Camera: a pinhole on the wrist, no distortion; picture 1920 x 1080 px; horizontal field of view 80.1 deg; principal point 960.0 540.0 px. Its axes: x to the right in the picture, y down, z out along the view. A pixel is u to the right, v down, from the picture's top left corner.
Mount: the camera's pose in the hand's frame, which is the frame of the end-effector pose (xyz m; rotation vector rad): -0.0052 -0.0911 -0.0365 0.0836 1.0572 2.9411
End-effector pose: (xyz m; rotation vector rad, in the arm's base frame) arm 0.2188 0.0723 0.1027 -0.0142 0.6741 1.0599
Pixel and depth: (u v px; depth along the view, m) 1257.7 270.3 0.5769
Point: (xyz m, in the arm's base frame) 0.0345 0.2754 0.5457
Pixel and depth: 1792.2 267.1 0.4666
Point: 0.0105 0.0577 0.5730
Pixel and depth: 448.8 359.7 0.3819
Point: 0.2276 0.3874 0.2339
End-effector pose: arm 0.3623 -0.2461 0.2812 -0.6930 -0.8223 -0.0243
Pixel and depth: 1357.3 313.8 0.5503
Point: 0.1271 0.1751 0.1286
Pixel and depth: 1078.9 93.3 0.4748
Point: 0.2995 0.1477 0.1645
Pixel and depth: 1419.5 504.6 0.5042
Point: 0.0733 0.1070 0.1873
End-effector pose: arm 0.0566 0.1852 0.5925 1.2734 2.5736 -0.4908
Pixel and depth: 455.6 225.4 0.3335
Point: 0.1193 0.3461 0.3584
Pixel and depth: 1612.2 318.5 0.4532
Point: 0.4325 0.0617 0.3757
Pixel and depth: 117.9 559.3 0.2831
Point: -0.0017 0.3194 0.3409
